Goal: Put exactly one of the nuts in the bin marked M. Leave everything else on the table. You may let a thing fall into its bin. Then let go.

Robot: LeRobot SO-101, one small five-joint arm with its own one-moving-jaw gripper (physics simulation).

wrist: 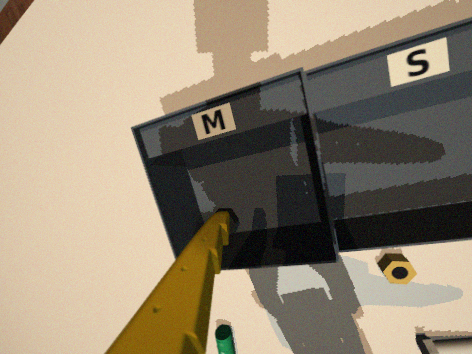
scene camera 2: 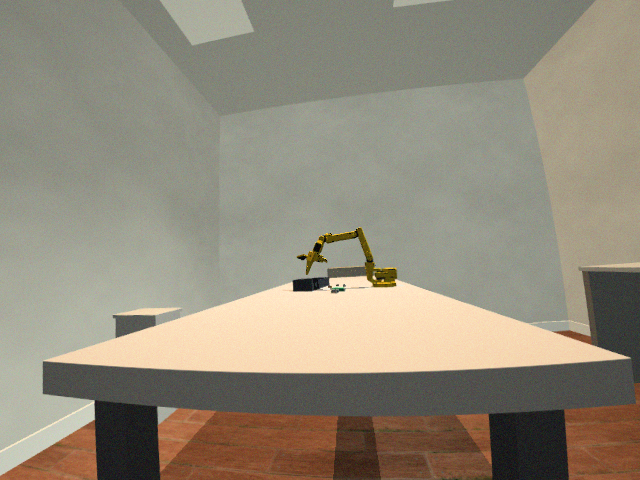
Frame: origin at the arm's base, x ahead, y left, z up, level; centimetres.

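Seen in the pictures: hand, its tool point: (wrist: 228, 223) (scene camera 2: 307, 273); arm's base, origin of its link: (scene camera 2: 379, 286).
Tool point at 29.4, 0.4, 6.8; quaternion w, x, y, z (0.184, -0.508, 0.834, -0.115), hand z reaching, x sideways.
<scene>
Offsets run from my tool point to a thing's top centre, as dx, dy, dz. "pt": to the spot under its first point. Level surfaces: height alone.
The bin marked M @[pt +1.5, +4.3, -3.0] (wrist: 167, 200) is a dark open box left of the bin marked S in the wrist view. My gripper (scene camera 2: 316, 266) (wrist: 223, 215) is open and holds nothing; in the wrist view its fixed jaw reaches over bin M and the moving jaw is out of the picture. A black nut @[-1.6, +3.0, -5.2] (wrist: 232, 218) shows inside the outline of bin M, right at the fixed jaw's tip, which partly hides it; its exact height is unclear. A brass-yellow nut @[-8.7, -6.0, -5.9] (wrist: 388, 263) lies on the table in front of bin S.
Bin S @[-0.9, -7.9, -2.2] (wrist: 380, 115) adjoins bin M. A green cylinder @[pt -11.2, +7.9, -5.4] (wrist: 224, 340) lies in front of bin M. Part of a bolt-like thing @[pt -14.4, -5.9, -5.9] (wrist: 425, 344) shows at the lower right. In the scene view, the dark bins @[pt +1.0, +4.5, -4.0] (scene camera 2: 303, 284) stand on the table @[dz -6.8] (scene camera 2: 336, 330), near small blurred things.
</scene>
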